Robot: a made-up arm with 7 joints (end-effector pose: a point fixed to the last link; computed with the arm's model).
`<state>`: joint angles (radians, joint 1 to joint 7).
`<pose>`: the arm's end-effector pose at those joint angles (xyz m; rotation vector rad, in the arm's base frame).
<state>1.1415 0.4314 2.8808 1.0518 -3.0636 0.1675 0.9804</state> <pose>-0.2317 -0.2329 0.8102 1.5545 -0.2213 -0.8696</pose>
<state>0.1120 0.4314 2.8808 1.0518 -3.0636 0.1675 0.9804</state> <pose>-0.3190 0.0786 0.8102 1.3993 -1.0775 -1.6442</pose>
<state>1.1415 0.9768 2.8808 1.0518 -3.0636 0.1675 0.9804</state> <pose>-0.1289 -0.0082 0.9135 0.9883 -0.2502 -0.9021</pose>
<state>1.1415 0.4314 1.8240 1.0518 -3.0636 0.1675 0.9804</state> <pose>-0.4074 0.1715 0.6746 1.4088 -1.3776 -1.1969</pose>
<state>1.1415 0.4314 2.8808 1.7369 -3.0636 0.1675 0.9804</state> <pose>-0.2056 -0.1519 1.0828 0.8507 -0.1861 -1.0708</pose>
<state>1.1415 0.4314 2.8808 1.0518 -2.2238 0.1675 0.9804</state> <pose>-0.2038 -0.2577 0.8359 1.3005 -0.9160 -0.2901</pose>
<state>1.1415 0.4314 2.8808 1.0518 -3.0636 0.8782 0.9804</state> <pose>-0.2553 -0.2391 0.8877 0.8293 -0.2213 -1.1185</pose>
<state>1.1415 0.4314 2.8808 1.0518 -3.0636 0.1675 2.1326</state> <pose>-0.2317 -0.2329 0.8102 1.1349 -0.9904 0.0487</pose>
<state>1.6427 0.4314 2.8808 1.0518 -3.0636 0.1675 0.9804</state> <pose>-0.0913 -0.3156 0.8102 1.5154 0.1661 -0.4732</pose>
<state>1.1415 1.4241 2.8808 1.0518 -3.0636 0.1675 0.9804</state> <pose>-0.0375 0.1913 0.8913 0.5251 -0.2626 -0.8929</pose>
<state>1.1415 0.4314 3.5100 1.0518 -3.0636 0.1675 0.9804</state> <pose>0.0320 -0.3357 0.8027 1.4849 0.4329 -0.6069</pose>
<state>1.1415 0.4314 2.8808 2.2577 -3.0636 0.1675 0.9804</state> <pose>-0.1124 -0.0095 1.2204 0.3050 -0.1510 -1.1558</pose>
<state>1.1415 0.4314 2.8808 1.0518 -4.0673 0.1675 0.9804</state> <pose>-0.2731 -0.2031 0.8267 1.6079 0.7452 -1.4825</pose>
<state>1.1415 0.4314 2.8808 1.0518 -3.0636 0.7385 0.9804</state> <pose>-0.2534 -0.2415 0.8717 0.9741 -0.2229 -1.0789</pose>
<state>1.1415 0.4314 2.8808 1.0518 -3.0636 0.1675 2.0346</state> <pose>-0.2317 -0.2329 0.8102 1.1819 -0.9336 -0.0301</pose>
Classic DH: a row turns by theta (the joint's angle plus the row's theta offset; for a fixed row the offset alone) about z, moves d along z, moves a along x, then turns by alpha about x. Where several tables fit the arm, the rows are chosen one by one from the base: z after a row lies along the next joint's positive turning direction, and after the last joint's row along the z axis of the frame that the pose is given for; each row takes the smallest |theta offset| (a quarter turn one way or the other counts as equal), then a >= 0, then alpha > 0; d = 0 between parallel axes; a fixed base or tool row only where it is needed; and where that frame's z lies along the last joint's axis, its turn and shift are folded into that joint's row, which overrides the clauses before.
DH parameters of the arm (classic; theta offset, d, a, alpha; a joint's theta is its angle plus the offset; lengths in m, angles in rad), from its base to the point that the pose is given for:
joint 1: 0 0.42 0 -1.5708
joint 2: 0 0 0 1.5708
joint 3: 0 0.421 0.08 1.5708
joint 4: 0 0 0.073 1.5708
joint 5: 0 0.322 0 1.5708
joint 6: 0 0 0.072 -1.5708
joint 7: 0 0.092 0 0

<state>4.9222 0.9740 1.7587 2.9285 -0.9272 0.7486 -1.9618</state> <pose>0.2518 -0.6697 0.9155 1.5175 0.6098 0.8246</pose>
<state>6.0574 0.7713 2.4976 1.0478 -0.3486 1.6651 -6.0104</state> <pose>-0.0074 0.2780 0.7829 -1.5355 -2.6792 0.1173</pose>
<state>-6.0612 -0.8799 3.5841 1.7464 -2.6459 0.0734 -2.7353</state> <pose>-0.5978 -0.3786 0.4139 -0.6818 -2.2667 1.0851</pose>
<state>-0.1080 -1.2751 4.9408 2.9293 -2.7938 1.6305 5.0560</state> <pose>-0.8043 0.0777 0.6333 -1.2880 2.0877 1.3829</pose>
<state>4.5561 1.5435 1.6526 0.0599 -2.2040 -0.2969 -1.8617</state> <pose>0.1066 -0.0486 0.5076 -0.7770 1.4115 1.7092</pose>
